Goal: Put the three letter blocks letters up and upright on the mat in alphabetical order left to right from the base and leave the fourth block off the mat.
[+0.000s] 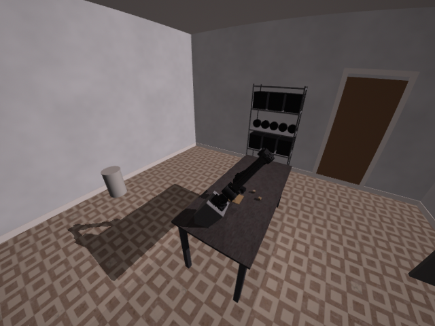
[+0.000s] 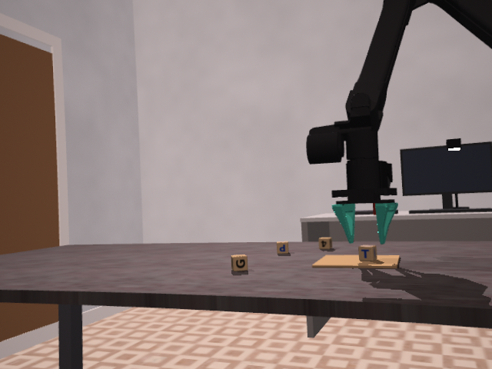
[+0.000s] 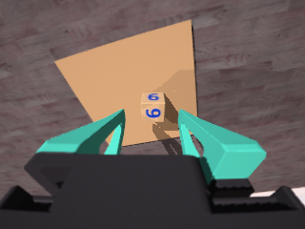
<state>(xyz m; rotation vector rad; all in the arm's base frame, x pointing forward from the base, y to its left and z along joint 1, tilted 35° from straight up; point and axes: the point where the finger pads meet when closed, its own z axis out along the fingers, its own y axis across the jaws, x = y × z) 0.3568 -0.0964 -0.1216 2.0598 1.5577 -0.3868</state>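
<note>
Now: hand 3 cm above the block. From my hand the other things lie so: mat (4 cm below, 2 cm ahead).
</note>
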